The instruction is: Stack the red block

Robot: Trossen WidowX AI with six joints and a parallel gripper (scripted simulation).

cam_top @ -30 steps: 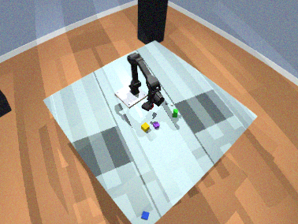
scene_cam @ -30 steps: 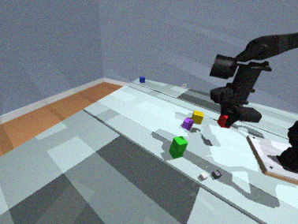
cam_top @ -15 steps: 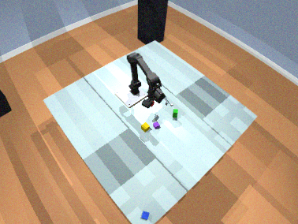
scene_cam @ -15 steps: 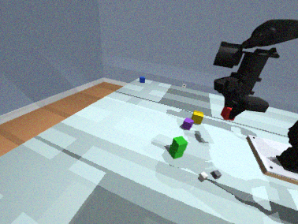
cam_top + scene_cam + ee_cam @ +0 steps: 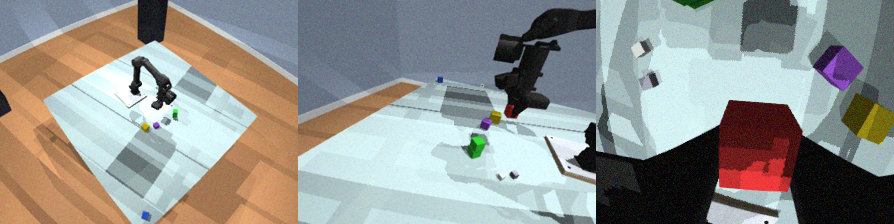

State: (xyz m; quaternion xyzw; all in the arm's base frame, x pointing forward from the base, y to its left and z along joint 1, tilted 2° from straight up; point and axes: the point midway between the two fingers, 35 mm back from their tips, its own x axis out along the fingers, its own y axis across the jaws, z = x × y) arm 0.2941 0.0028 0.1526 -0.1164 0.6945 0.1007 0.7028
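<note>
My gripper tip is now 15 cm to the right of the small white cube, 13 cm above it and 1 cm past it. The rest, counted from my gripper tip: purple block: 12 cm below, 8 cm to the right, 6 cm ahead; then red block: 1 cm above; then grey cube: 13 cm to the left, 12 cm below, 5 cm behind.
</note>
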